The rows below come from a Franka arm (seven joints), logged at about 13 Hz.
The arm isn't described. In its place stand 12 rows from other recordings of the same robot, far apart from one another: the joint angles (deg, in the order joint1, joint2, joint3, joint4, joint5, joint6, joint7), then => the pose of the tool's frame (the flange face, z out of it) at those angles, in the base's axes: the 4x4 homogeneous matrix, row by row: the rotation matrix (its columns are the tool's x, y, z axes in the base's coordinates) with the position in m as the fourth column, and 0 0 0 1 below.
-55.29 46.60 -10.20 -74.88 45.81 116.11 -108.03 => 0.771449, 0.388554, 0.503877, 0.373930; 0.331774, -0.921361, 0.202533, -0.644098; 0.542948, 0.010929, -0.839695, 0.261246; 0, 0, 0, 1
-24.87 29.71 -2.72 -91.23 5.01 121.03 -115.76 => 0.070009, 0.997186, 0.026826, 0.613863; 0.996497, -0.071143, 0.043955, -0.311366; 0.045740, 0.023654, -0.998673, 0.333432; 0, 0, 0, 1
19.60 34.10 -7.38 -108.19 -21.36 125.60 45.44 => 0.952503, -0.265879, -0.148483, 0.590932; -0.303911, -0.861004, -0.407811, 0.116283; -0.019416, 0.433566, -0.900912, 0.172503; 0, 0, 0, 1
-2.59 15.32 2.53 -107.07 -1.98 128.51 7.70 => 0.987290, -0.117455, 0.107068, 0.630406; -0.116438, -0.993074, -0.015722, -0.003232; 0.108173, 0.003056, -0.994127, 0.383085; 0, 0, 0, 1
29.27 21.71 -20.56 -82.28 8.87 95.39 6.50 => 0.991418, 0.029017, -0.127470, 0.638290; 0.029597, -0.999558, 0.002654, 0.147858; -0.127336, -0.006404, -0.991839, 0.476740; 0, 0, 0, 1
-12.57 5.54 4.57 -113.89 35.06 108.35 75.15 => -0.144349, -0.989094, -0.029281, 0.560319; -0.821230, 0.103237, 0.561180, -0.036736; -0.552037, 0.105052, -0.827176, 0.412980; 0, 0, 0, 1
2.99 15.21 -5.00 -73.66 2.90 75.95 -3.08 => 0.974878, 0.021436, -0.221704, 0.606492; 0.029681, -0.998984, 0.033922, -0.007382; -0.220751, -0.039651, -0.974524, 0.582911; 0, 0, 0, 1
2.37 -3.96 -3.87 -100.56 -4.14 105.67 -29.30 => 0.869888, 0.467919, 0.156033, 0.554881; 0.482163, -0.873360, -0.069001, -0.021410; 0.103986, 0.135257, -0.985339, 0.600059; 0, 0, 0, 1
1.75 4.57 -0.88 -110.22 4.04 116.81 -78.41 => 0.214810, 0.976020, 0.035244, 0.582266; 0.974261, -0.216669, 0.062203, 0.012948; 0.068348, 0.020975, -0.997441, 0.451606; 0, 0, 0, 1
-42.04 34.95 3.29 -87.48 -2.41 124.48 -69.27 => 0.855029, 0.517854, 0.027418, 0.547732; 0.518472, -0.854735, -0.024815, -0.449896; 0.010584, 0.035433, -0.999316, 0.305212; 0, 0, 0, 1
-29.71 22.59 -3.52 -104.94 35.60 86.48 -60.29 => 0.969671, 0.195201, -0.147084, 0.506038; 0.236058, -0.591972, 0.770614, -0.251148; 0.063355, -0.781963, -0.620097, 0.301556; 0, 0, 0, 1
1.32 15.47 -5.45 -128.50 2.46 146.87 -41.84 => 0.808839, 0.585734, 0.051912, 0.548293; 0.586744, -0.809754, -0.005415, -0.040420; 0.038864, 0.034839, -0.998637, 0.251791; 0, 0, 0, 1
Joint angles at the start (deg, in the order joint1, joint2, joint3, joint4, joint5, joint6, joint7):
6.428 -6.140 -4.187 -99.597 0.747 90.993 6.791
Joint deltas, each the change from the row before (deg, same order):
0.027 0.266 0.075 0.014 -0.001 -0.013 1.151
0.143 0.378 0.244 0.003 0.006 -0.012 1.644
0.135 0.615 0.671 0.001 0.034 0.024 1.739
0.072 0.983 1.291 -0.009 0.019 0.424 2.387
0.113 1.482 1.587 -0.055 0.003 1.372 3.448
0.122 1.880 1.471 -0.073 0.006 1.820 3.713
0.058 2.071 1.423 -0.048 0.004 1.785 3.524
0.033 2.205 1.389 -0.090 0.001 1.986 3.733
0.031 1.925 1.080 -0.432 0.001 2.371 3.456
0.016 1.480 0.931 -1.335 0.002 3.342 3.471
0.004 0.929 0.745 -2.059 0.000 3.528 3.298
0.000 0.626 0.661 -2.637 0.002 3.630 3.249
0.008 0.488 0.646 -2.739 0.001 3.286 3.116
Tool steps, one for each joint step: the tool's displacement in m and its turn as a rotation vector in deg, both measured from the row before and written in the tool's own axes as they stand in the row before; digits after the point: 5 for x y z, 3 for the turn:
0.00121 -0.00115 0.00227 -0.066 -0.259 1.056
0.00135 -0.00392 0.00340 -0.123 -0.378 1.269
0.00175 -0.00818 0.00553 -0.219 -0.570 0.955
0.00288 -0.01394 0.00839 -0.340 -0.525 1.059
0.00547 -0.01809 0.01196 -0.284 -0.117 1.788
0.00702 -0.01804 0.01531 -0.188 -0.099 2.155
0.00658 -0.01746 0.01730 -0.175 -0.310 2.073
0.00611 -0.01732 0.01899 -0.090 -0.319 2.340
0.00511 -0.01424 0.01887 0.118 -0.063 2.377
0.00314 -0.01198 0.02082 0.418 0.348 2.568
-0.00001 -0.00823 0.02124 0.426 0.350 2.597
-0.00275 -0.00540 0.02281 0.320 0.205 2.641
-0.00504 -0.00344 0.02261 0.115 -0.033 2.514

